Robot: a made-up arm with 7 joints.
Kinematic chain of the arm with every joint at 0, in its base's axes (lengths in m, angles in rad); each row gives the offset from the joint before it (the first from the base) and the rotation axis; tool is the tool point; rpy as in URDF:
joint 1: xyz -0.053 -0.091 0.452 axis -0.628 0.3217 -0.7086
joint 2: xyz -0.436 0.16 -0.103 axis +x
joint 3: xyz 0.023 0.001 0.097 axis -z
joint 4: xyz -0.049 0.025 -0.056 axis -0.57 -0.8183 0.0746
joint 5: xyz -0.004 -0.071 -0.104 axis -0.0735 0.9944 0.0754
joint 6: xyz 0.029 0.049 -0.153 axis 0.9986 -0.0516 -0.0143
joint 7: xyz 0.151 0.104 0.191 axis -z
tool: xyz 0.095 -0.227 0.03 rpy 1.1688 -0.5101 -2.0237
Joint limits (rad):
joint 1: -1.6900..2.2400
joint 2: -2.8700..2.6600
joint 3: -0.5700..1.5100
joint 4: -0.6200..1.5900
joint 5: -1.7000..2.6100
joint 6: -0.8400..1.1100
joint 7: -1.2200..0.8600
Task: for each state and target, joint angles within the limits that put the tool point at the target. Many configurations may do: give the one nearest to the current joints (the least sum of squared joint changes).
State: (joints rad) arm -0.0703 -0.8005 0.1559 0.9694 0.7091 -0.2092 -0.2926
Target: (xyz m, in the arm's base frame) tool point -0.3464 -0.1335 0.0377
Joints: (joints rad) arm 0.1748 -0.5735 0.0314 0.1692 1.3223 -0.4804 -0.4267
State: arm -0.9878 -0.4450 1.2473 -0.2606 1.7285 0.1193 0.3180
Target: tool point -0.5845 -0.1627 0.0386
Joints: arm -0.6596 -0.4732 1.2399 -0.0561 1.7617 0.3379 0.5583
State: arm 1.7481 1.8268 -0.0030 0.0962 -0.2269 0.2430 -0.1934
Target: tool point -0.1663 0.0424 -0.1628
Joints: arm 1.9419 1.8719 0.3134 -0.2454 0.1367 0.7975 -0.0280
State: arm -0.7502 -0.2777 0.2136 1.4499 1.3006 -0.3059 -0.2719
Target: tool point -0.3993 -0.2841 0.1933
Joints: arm -0.2148 -0.0185 0.7451 1.0140 1.7862 -0.1893 -0.0334
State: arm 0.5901 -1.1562 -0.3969 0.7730 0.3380 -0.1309 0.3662
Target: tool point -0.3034 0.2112 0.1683
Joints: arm 0.5376 -1.4766 -0.5700 0.8113 0.2702 -0.7415 0.3758
